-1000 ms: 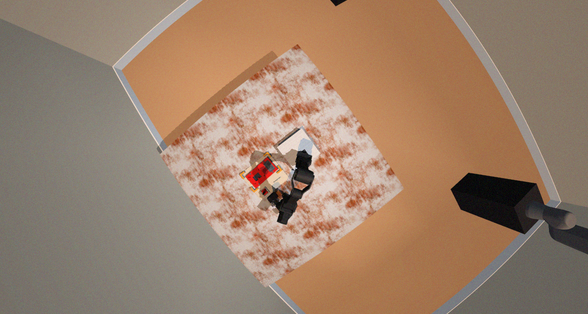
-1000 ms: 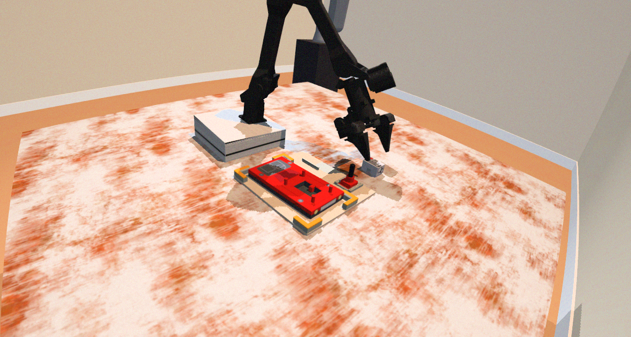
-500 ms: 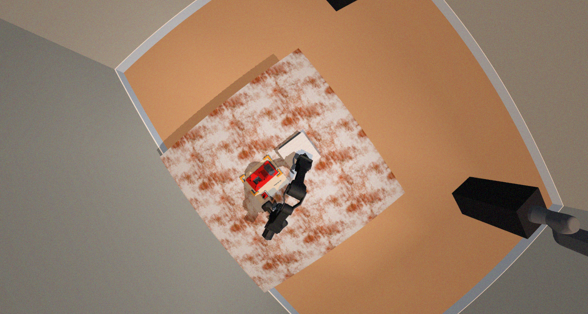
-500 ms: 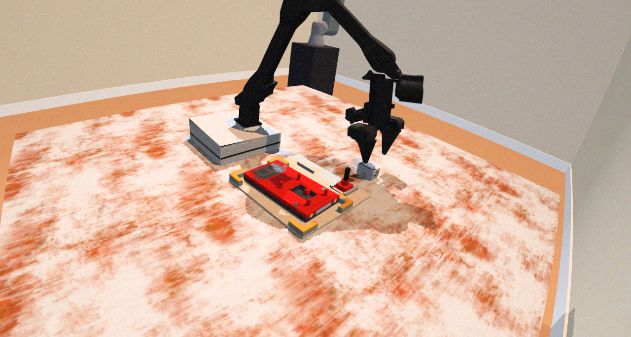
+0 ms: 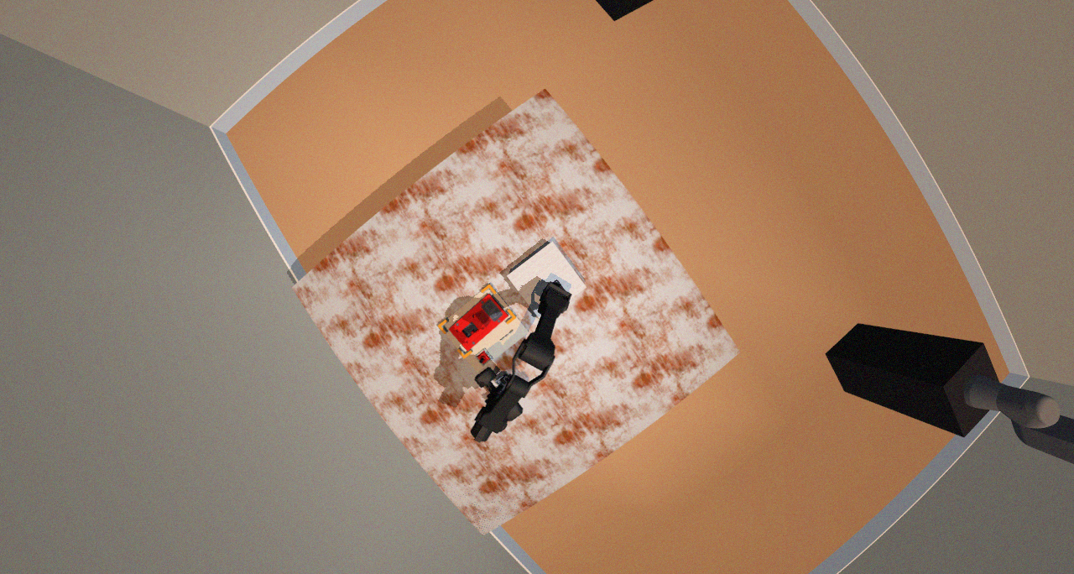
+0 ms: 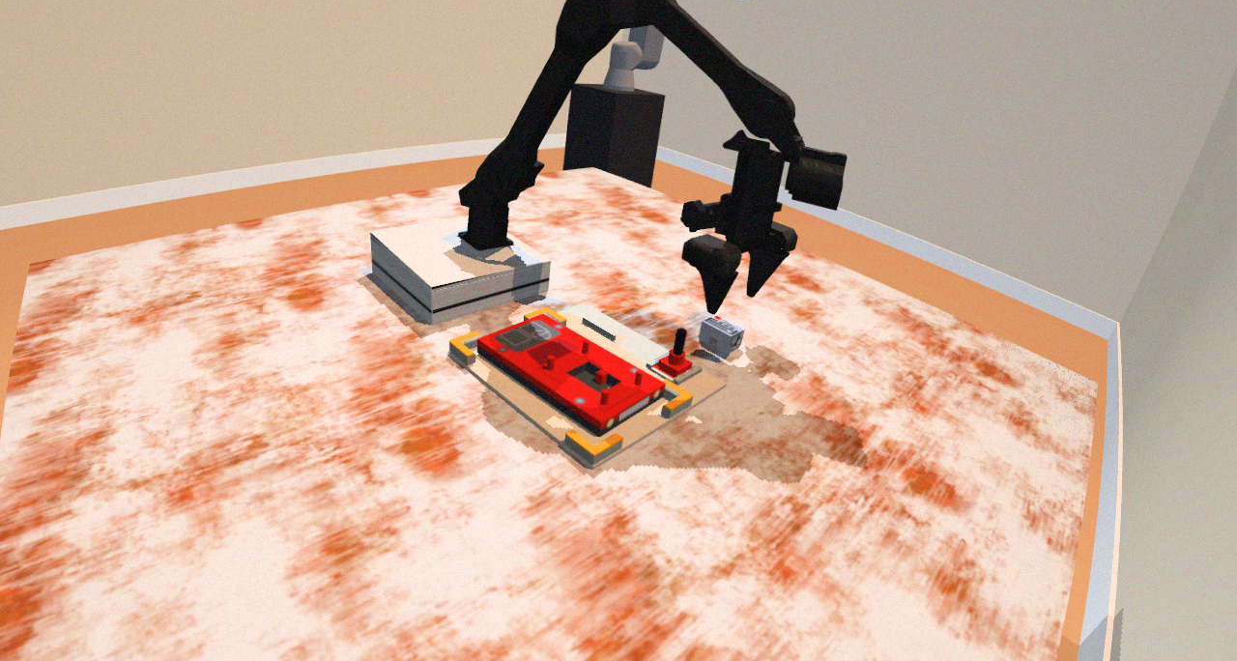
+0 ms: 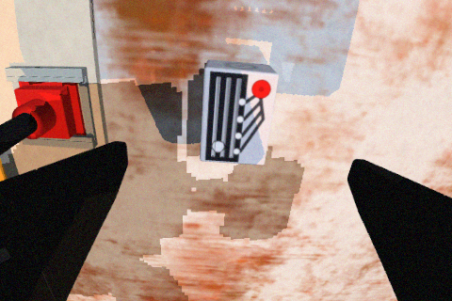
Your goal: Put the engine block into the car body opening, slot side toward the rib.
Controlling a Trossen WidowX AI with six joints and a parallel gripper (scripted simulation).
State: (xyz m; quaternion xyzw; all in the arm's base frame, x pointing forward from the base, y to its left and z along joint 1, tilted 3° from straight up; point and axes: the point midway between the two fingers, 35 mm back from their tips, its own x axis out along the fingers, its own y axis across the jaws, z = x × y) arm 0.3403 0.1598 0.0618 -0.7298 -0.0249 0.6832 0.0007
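Now: gripper tip 5 cm above the engine block and 1 cm to the left of it.
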